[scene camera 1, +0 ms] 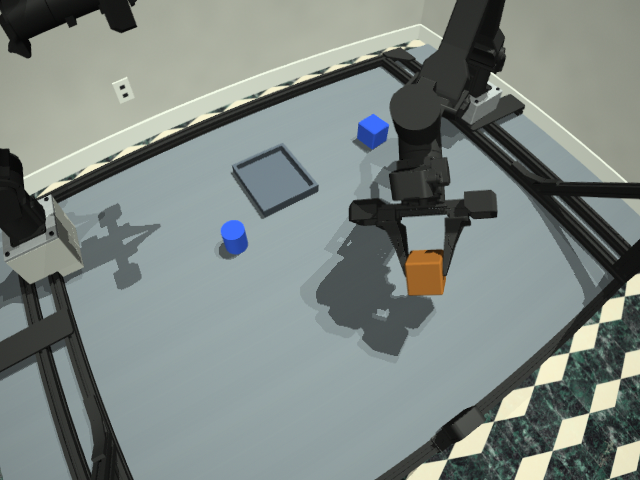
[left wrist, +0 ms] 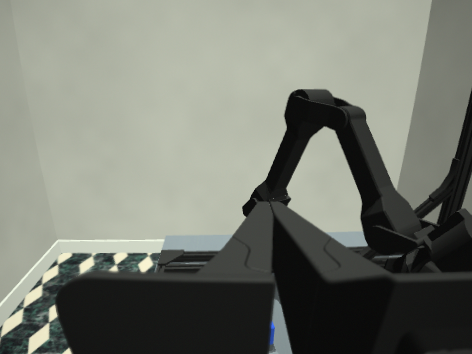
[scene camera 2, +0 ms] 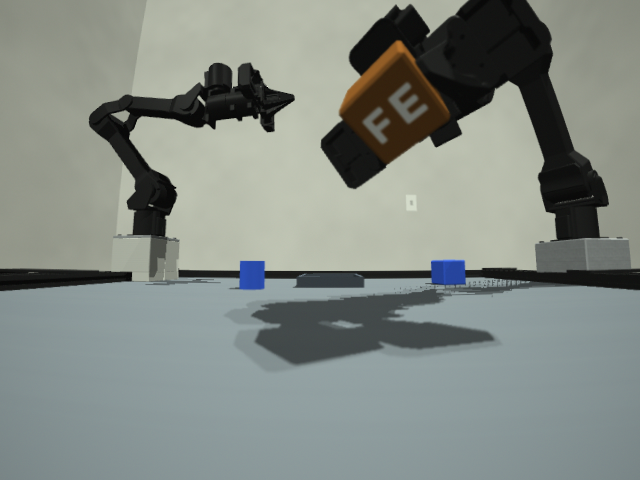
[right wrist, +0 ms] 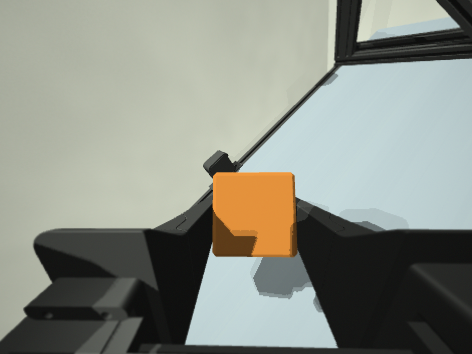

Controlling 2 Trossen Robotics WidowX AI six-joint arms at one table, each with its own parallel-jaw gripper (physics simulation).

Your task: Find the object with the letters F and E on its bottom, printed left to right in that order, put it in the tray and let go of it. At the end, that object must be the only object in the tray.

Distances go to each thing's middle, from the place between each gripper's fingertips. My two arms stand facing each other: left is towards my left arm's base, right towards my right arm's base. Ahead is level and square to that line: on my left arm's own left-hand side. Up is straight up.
My left gripper is now 40 mm past the grey tray (scene camera 1: 274,178), 90 mm to the left of it and 410 mm above it. The rest, counted from my left hand: orange cube (scene camera 2: 392,106) (380 mm behind, 170 mm to the right, 290 mm below); blue cylinder (scene camera 2: 252,273) (140 mm behind, 30 mm to the left, 400 mm below).
My right hand is 35 cm short of the grey tray, 13 cm above it and 8 cm to the right of it. Also, from my right hand: orange cube (1 cm ahead); blue cylinder (24 cm ahead, 19 cm to the left, 12 cm below).
